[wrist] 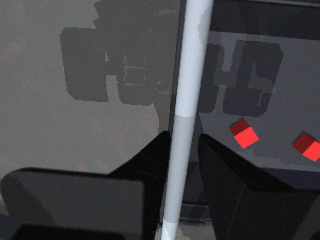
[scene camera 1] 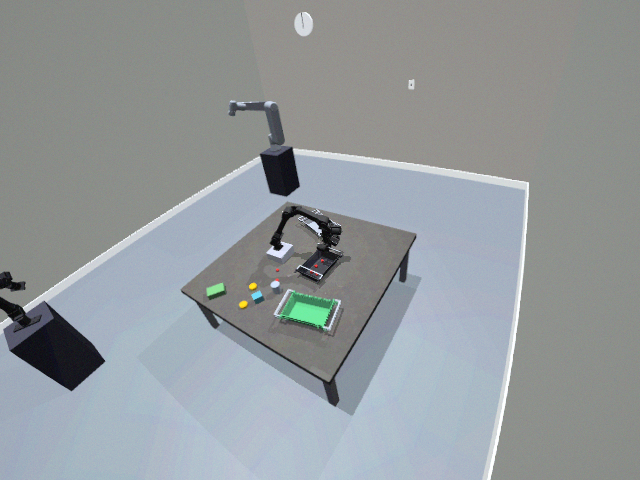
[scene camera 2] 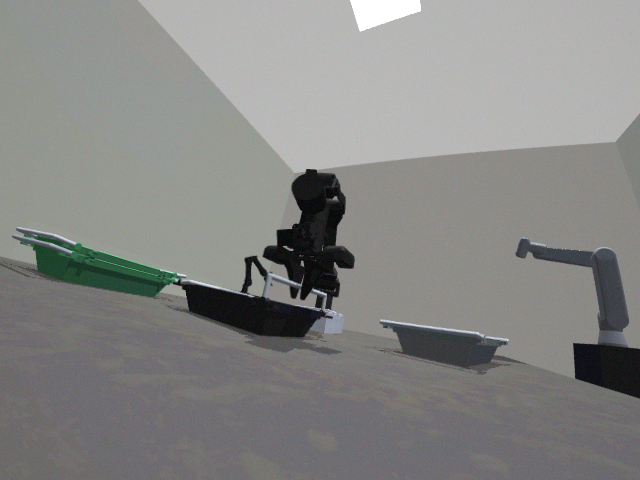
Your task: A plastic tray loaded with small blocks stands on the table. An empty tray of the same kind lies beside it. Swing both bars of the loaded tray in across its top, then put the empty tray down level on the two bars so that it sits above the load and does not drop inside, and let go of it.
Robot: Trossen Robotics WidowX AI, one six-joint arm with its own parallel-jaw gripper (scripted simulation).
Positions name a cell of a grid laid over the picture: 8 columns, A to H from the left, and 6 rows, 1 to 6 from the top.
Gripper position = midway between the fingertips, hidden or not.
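You'd see my gripper (scene camera 2: D4) here, and the wrist view picks it out too, with the gripper (wrist: E4) in it. There's also a grey tray (scene camera 2: F5).
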